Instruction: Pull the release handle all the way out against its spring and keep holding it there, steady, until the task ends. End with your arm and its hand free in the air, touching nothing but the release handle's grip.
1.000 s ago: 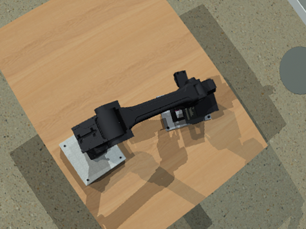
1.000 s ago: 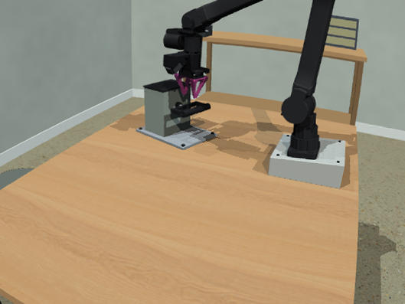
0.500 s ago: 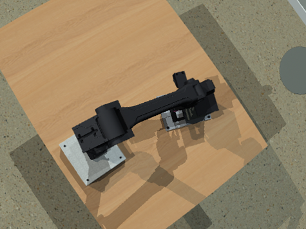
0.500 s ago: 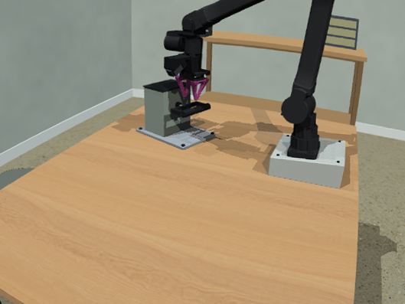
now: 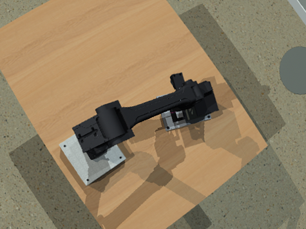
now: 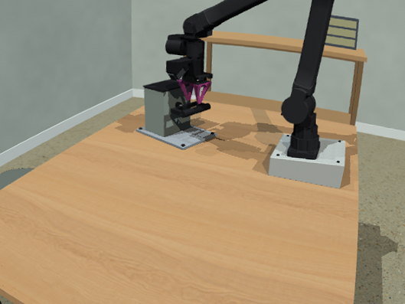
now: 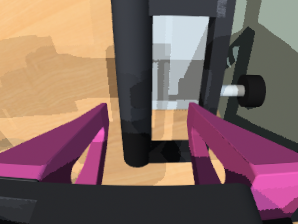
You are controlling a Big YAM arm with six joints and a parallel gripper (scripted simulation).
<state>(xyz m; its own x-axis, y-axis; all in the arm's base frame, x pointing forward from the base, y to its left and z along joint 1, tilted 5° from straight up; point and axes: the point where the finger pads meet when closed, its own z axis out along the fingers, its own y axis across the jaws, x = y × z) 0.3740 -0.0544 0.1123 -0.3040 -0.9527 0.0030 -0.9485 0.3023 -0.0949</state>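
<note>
Now: hand 40 mm short of the release handle grip, 30 mm above it and 20 mm to the left of it. From my hand the other things lie so: grey baseplate: 140 mm below, 80 mm ahead, 30 mm to the right.
</note>
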